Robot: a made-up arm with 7 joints.
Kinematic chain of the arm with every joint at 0, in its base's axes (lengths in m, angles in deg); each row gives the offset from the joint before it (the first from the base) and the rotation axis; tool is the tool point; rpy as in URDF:
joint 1: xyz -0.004 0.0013 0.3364 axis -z
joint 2: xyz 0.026 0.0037 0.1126 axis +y
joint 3: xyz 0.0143 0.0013 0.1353 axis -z
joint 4: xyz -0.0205 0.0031 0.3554 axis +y
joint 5: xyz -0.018 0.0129 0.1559 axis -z
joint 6: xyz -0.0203 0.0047 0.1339 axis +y
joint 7: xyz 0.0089 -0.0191 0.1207 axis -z
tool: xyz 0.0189 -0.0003 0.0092 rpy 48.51 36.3 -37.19
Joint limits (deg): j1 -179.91..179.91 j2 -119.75..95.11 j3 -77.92..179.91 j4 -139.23..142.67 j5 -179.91..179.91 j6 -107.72..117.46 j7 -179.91..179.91
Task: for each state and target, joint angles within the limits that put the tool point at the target. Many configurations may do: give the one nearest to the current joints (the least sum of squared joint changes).
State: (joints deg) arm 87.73 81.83 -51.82 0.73 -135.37 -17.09 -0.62
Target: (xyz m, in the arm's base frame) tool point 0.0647 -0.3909 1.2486
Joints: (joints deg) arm 66.70 37.01 -33.68 -27.19 -136.58 1.52 -0.39
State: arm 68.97 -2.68 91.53 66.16 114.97 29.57 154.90
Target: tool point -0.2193 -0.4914 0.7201
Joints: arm 71.02 34.31 71.67 103.83 116.16 17.83 156.53
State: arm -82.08 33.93 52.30 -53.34 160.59 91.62 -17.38
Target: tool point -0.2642 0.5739 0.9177
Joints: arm -91.08 58.28 64.12 -26.41 164.90 67.80 -17.66
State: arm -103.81 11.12 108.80 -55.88 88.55 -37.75 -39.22
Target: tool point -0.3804 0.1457 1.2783
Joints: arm -143.18 17.36 104.47 -10.95 89.26 -18.78 -34.12
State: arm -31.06 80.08 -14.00 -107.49 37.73 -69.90 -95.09
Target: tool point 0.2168 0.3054 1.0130
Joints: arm -41.47 67.91 -4.80 -69.74 48.11 -55.74 -92.89
